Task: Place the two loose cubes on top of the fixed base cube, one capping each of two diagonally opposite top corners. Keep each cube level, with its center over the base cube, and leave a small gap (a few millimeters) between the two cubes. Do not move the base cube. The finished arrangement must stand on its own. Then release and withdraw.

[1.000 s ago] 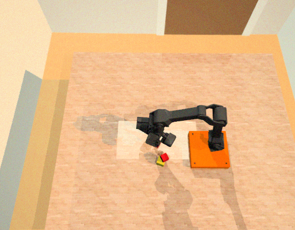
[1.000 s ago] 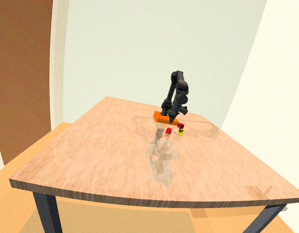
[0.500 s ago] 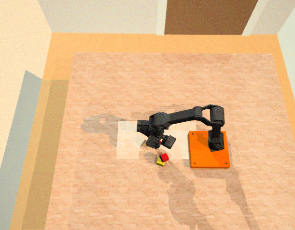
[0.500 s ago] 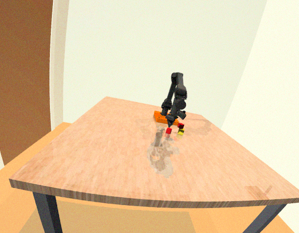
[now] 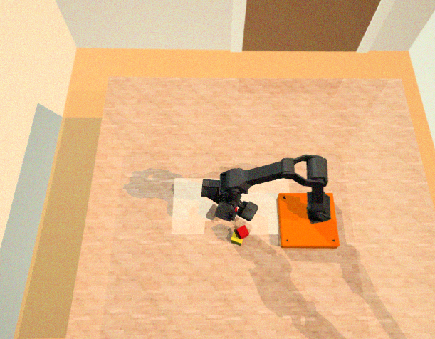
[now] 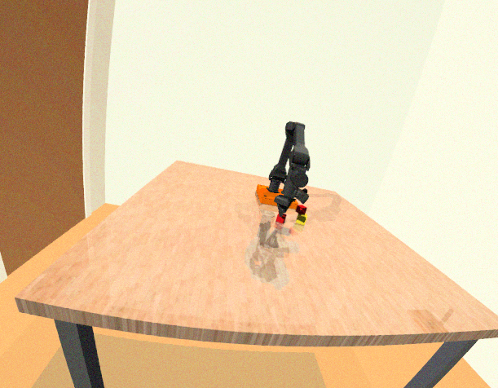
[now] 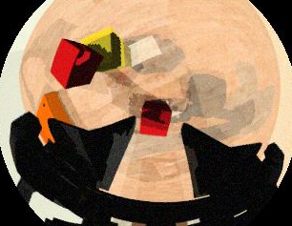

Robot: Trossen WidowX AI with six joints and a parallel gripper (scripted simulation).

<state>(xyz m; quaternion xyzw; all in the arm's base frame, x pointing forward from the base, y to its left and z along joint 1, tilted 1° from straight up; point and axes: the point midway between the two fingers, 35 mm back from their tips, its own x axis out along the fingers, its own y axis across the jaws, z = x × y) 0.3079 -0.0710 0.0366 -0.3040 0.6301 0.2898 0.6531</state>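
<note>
My gripper tip is now 11 cm to the right of the yellow base cube, 1 cm past it and 1 cm above it.
</note>
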